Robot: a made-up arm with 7 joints. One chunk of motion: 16 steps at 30 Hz.
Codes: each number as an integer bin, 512 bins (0 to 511) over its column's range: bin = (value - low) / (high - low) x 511, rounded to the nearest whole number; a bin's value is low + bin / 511 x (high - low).
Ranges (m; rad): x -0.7..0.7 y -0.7..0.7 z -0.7..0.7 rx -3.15..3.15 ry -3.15..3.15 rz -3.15..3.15
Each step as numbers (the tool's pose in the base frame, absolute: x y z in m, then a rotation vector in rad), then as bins.
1 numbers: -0.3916 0.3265 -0.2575 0.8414 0.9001 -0.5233
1 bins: 113 375 162 324 329 213
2 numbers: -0.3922 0.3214 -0.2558 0.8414 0.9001 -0.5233
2 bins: 112 373 162 324 329 213
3 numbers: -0.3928 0.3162 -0.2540 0.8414 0.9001 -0.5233
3 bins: 112 371 163 324 329 213
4 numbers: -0.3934 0.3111 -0.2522 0.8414 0.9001 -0.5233
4 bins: 112 369 163 324 329 213
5 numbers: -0.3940 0.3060 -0.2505 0.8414 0.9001 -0.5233
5 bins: 112 367 164 324 329 213
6 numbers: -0.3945 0.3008 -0.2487 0.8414 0.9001 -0.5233
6 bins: 112 365 165 324 329 213
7 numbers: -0.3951 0.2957 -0.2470 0.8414 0.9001 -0.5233
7 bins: 111 363 165 324 329 213
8 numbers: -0.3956 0.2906 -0.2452 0.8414 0.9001 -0.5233
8 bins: 111 362 166 324 329 213
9 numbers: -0.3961 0.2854 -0.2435 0.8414 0.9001 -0.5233
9 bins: 111 360 167 324 329 213
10 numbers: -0.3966 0.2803 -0.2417 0.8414 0.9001 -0.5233
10 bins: 111 358 167 324 329 213
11 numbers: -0.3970 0.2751 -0.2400 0.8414 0.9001 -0.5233
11 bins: 111 356 168 324 329 213
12 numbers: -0.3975 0.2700 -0.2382 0.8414 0.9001 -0.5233
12 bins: 110 354 169 324 329 213
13 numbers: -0.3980 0.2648 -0.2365 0.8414 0.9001 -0.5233
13 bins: 110 352 169 324 329 213
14 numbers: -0.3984 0.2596 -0.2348 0.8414 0.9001 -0.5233
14 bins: 110 350 170 324 329 213
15 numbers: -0.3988 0.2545 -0.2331 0.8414 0.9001 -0.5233
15 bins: 110 348 170 324 329 213
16 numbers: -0.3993 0.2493 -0.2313 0.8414 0.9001 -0.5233
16 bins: 110 346 171 324 329 213
